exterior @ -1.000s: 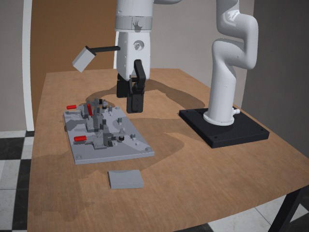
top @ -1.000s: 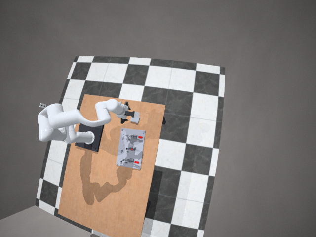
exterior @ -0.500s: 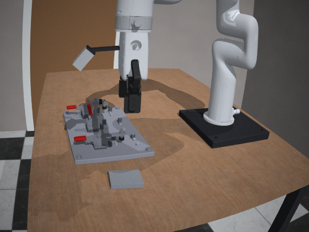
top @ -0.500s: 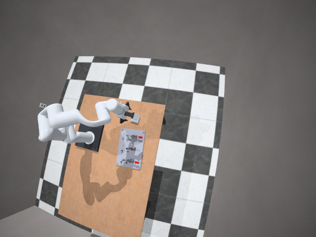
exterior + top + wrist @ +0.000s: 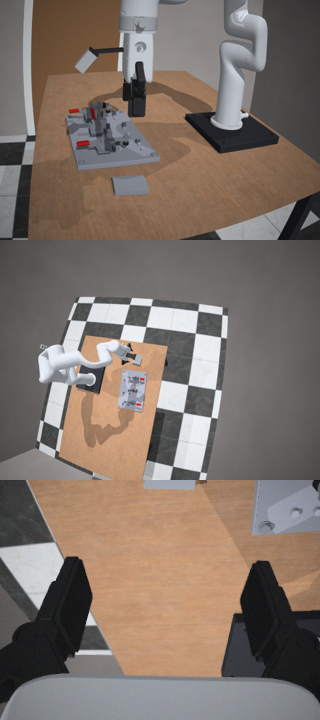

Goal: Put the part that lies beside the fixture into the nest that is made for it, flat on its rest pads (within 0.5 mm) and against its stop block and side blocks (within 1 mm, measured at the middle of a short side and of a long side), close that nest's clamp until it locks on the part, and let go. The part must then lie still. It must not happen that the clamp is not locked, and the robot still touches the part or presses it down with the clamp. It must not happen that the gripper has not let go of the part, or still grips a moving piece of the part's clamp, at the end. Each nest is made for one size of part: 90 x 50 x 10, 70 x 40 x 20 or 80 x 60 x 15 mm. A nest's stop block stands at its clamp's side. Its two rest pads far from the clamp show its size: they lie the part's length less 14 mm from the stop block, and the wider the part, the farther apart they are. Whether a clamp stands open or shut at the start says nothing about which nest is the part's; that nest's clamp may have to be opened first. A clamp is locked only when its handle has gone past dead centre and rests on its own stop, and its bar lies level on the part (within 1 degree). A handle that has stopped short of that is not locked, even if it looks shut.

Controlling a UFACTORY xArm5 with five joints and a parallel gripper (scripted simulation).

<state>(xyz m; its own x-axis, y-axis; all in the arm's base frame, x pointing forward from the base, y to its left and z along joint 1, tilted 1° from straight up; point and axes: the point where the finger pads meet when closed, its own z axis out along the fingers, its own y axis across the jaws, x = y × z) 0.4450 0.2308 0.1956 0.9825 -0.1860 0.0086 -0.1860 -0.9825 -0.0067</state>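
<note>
Now: the grey rectangular part 210 mm below my hand. The rest, counted from my hand: grey fixture plate: 270 mm to the right, 210 mm below, 10 mm behind.
</note>
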